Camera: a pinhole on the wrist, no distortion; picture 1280 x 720 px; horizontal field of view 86.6 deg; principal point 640.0 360.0 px. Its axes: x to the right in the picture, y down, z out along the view. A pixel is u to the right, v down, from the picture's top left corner.
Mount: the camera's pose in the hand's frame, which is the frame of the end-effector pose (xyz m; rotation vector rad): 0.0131 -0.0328 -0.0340 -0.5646 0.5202 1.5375
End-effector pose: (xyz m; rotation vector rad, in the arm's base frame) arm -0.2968 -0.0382 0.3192 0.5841 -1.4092 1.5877
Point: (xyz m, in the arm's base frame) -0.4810 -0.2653 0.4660
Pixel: 348.9 66.0
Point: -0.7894 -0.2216 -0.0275
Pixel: 1034.2 465.8
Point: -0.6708 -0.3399 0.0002
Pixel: 856.1 554.8
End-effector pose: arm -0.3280 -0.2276 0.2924 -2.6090 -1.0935 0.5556
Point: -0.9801 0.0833 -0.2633
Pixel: outside the picture
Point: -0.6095 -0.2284 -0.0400
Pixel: 45.2 572.2
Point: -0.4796 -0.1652 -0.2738
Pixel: 250.5 250.2
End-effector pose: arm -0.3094 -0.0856 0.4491 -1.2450 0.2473 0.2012
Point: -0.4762 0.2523 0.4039
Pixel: 585.7 595.0
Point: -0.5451 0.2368 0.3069
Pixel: 764.4 632.6
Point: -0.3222 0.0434 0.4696
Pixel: 397.8 462.3
